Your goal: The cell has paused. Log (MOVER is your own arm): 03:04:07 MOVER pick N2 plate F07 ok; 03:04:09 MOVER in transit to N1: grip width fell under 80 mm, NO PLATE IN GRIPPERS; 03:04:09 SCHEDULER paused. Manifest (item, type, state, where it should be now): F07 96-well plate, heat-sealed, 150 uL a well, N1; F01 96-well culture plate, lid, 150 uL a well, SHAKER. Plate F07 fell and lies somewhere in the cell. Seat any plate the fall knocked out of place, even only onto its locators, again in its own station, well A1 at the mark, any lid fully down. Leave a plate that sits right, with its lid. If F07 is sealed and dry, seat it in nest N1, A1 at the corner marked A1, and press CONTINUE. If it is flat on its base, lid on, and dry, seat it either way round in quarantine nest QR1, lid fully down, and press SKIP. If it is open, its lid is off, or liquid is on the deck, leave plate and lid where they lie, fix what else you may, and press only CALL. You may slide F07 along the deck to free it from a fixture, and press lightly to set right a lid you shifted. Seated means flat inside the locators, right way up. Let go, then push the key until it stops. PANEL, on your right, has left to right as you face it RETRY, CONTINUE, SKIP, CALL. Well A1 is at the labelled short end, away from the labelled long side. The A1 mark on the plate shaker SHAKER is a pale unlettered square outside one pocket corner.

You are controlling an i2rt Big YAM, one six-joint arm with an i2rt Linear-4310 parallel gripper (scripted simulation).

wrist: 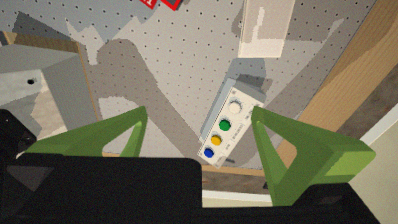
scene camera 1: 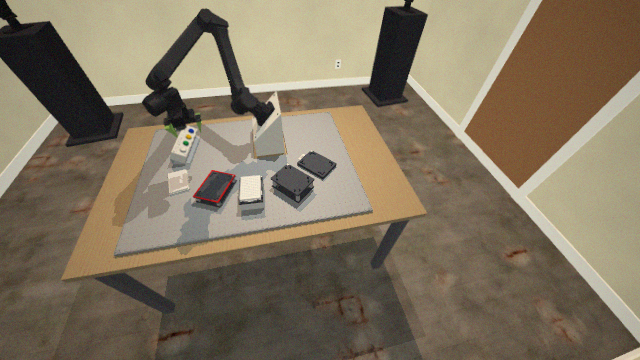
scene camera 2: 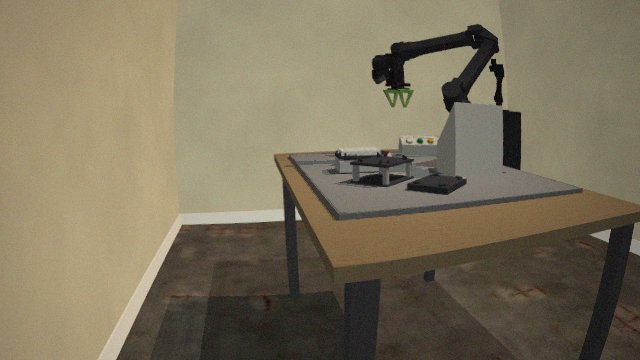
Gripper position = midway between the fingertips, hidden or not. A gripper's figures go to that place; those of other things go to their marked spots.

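Labels:
I see my gripper (wrist: 199, 111) at 0.13 m from the lens. As for the key panel (wrist: 233, 90), it sits 0.30 m from the lens.

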